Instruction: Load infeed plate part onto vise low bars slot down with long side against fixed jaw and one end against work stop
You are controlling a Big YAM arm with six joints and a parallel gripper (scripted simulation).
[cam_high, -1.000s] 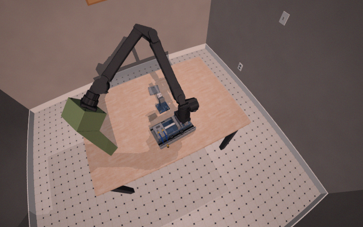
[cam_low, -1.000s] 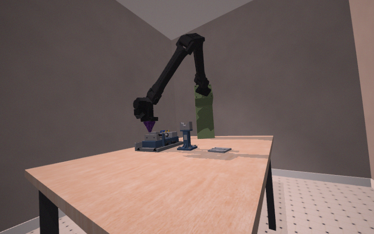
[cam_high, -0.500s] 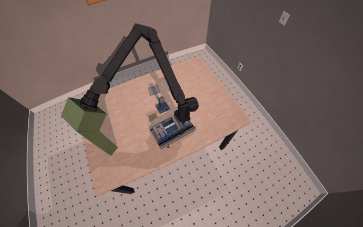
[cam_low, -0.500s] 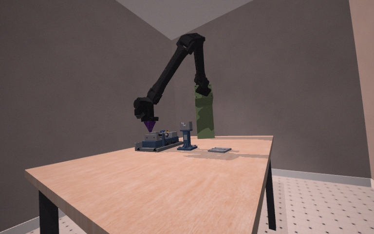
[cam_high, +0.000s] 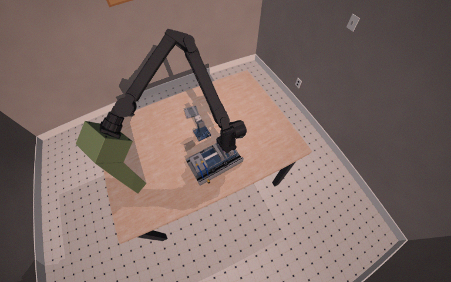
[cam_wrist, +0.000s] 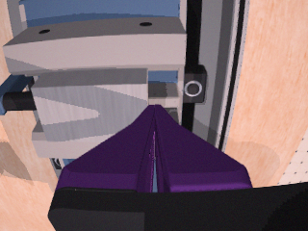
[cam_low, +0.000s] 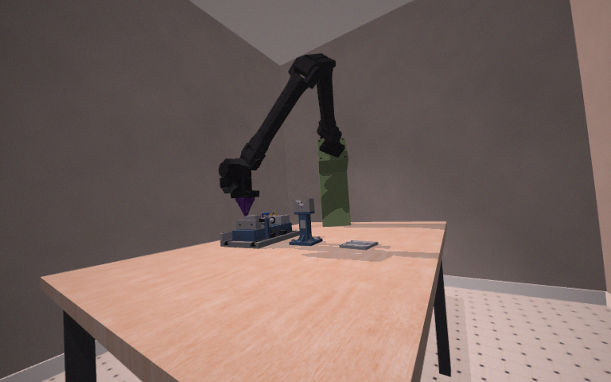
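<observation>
Right now my hand is 30 mm to the right of the part, 30 mm above it and 20 mm past it. The rest, counted from my hand: fixed jaw: 40 mm to the left, 40 mm below, 10 mm ahead; work stop rod: 70 mm to the left, 40 mm behind, 30 mm below; moving jaw: 50 mm behind, 40 mm below, 10 mm to the left.
</observation>
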